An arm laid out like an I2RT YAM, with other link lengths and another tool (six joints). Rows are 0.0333 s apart.
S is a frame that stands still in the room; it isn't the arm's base.
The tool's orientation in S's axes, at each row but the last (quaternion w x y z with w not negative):
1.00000, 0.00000, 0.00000, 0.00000
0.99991, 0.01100, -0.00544, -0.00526
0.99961, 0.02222, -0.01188, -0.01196
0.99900, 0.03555, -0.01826, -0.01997
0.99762, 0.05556, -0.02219, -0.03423
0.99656, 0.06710, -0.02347, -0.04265
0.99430, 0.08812, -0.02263, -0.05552
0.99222, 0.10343, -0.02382, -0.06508
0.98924, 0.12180, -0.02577, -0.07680
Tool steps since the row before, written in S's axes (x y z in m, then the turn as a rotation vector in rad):
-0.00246, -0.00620, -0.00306, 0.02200, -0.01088, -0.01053
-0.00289, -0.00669, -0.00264, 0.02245, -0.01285, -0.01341
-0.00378, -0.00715, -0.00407, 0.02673, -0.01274, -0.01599
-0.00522, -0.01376, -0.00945, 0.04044, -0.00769, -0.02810
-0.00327, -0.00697, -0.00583, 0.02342, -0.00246, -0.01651
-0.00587, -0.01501, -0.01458, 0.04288, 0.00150, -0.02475
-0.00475, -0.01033, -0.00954, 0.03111, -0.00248, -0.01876
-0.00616, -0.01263, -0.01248, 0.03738, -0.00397, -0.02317
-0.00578, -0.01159, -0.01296, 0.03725, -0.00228, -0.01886
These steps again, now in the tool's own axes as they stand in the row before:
-0.00246, -0.00620, -0.00306, 0.02200, -0.01088, -0.01053
-0.00285, -0.00678, -0.00246, 0.02244, -0.01291, -0.01337
-0.00370, -0.00741, -0.00366, 0.02665, -0.01281, -0.01606
-0.00498, -0.01459, -0.00825, 0.03971, -0.00812, -0.02900
-0.00300, -0.00778, -0.00487, 0.02285, -0.00275, -0.01725
-0.00512, -0.01728, -0.01215, 0.04153, 0.00163, -0.02695
-0.00387, -0.01231, -0.00734, 0.03051, -0.00245, -0.01973
-0.00483, -0.01562, -0.00927, 0.03677, -0.00404, -0.02412
-0.00429, -0.01513, -0.00941, 0.03651, -0.00138, -0.02033

